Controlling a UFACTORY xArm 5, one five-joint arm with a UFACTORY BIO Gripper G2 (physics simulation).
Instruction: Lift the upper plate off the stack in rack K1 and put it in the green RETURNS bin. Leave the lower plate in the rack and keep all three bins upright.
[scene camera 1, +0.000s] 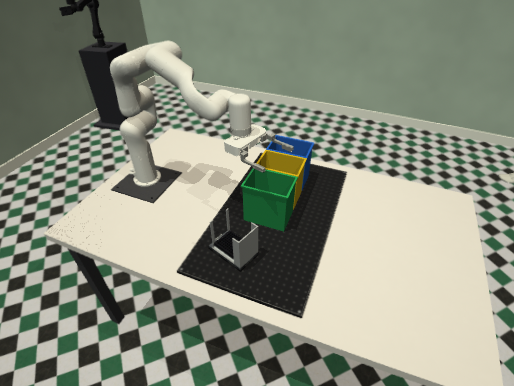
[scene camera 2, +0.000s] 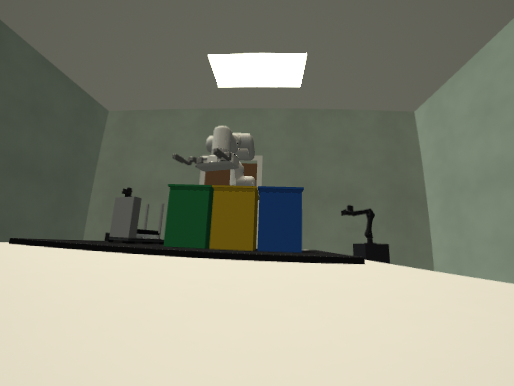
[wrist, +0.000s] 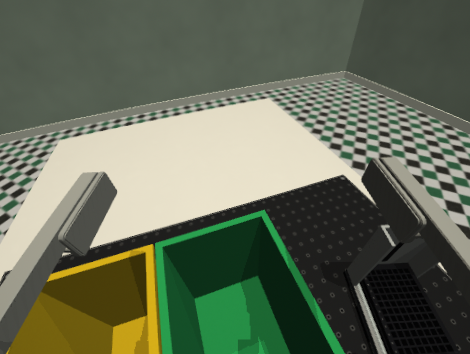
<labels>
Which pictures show the yellow bin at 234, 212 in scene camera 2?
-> Scene camera 1, scene camera 2 and the wrist view: all of them.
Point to a blue bin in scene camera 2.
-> At 280, 208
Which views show the green bin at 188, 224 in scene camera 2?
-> Scene camera 1, scene camera 2 and the wrist view: all of them.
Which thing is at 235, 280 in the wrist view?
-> A green bin.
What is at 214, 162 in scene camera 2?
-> My gripper.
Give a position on a blue bin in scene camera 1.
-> At 302, 148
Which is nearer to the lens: the green bin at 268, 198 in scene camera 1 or the yellow bin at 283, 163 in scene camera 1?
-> The green bin.
</labels>
